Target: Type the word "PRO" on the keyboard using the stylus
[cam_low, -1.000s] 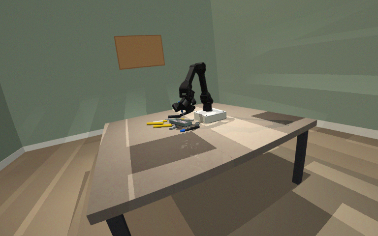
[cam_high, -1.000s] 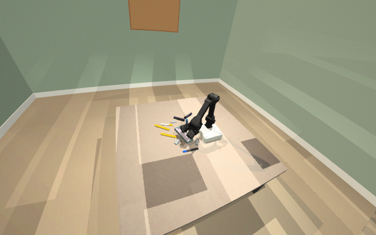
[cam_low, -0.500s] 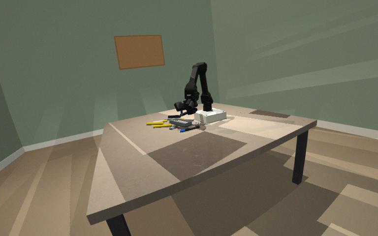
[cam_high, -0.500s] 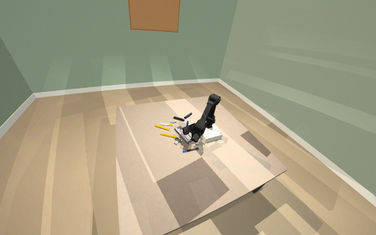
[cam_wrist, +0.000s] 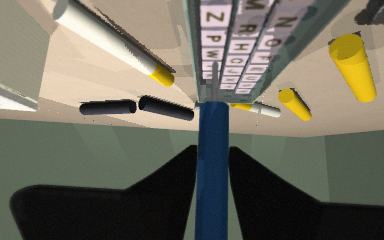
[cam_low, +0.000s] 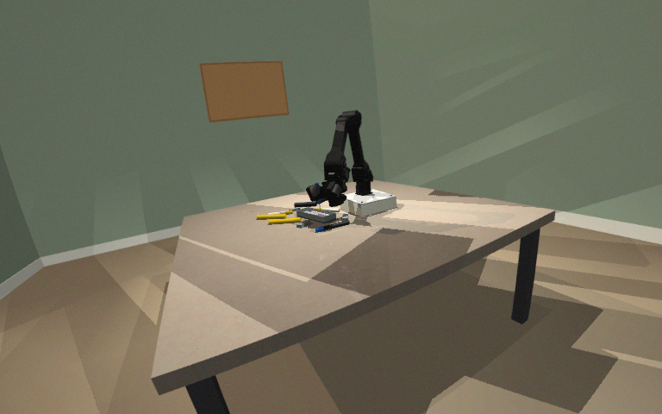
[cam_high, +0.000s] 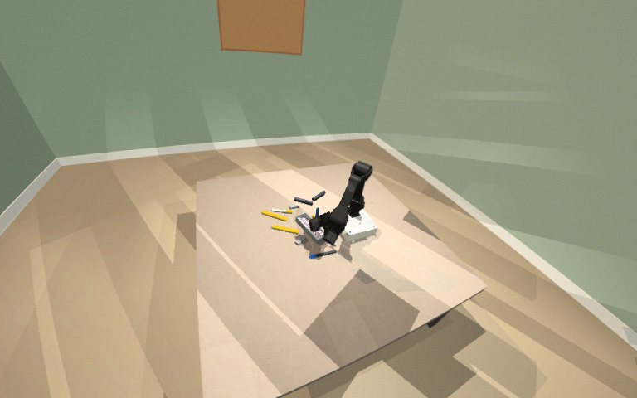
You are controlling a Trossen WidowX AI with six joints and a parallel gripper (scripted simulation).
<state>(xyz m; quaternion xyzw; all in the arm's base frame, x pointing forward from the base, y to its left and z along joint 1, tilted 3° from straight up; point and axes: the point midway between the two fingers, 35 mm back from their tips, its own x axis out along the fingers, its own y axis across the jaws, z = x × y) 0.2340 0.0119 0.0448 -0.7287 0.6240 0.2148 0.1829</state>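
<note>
Right now my gripper tip is 110 mm short of the grey block, 50 mm to the right of it and 80 mm above it. From my gripper tip the other things lie so: grey stylus tip (50 mm below); then blue stylus (20 mm below); then blue-capped dark pen (70 mm ahead, 170 mm to the left, 80 mm below).
</note>
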